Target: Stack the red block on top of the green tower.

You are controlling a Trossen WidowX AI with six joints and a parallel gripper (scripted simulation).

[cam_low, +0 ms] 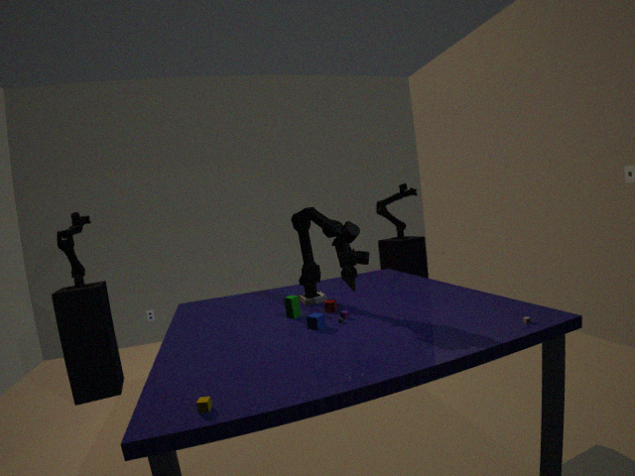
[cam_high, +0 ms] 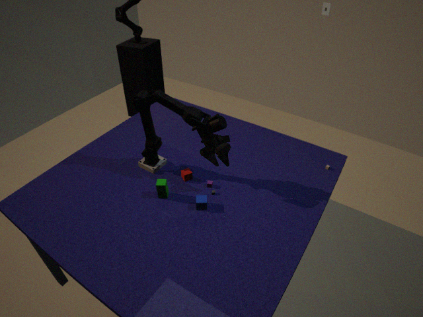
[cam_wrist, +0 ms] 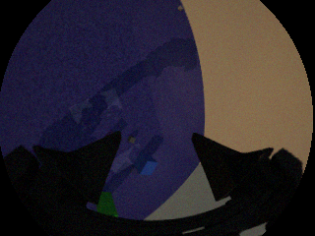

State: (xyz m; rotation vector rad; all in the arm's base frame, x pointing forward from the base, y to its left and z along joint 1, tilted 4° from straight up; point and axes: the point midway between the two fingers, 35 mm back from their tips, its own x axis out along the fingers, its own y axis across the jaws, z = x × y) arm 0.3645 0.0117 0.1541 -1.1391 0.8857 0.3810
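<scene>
The red block is 18 cm behind my gripper tip, 11 cm below it and 1 cm to the right of it. The rest, counted from my gripper tip: purple cube (12 cm below, 6 cm behind, 2 cm to the right); then tiny dark cube (12 cm below, 6 cm to the right, 2 cm behind); then blue cube (15 cm to the right, 11 cm below, 4 cm behind).
</scene>
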